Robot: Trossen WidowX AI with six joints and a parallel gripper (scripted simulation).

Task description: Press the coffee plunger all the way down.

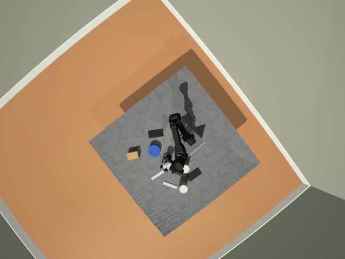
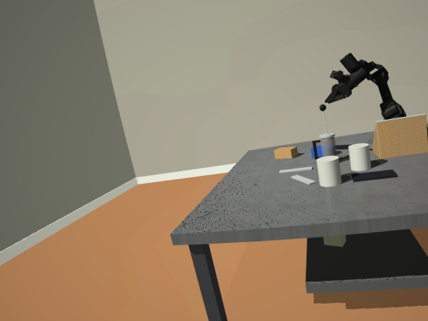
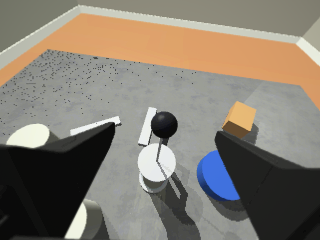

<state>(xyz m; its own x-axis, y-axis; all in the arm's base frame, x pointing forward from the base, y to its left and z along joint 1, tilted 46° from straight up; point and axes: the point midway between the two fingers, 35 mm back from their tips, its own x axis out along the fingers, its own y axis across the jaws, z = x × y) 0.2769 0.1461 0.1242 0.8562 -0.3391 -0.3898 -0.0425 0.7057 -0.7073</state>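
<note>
My gripper tip is 3 cm short of the coffee press and 15 cm above it. Also, from my gripper tip: orange block (23 cm ahead, 28 cm to the right, 25 cm below).
</note>
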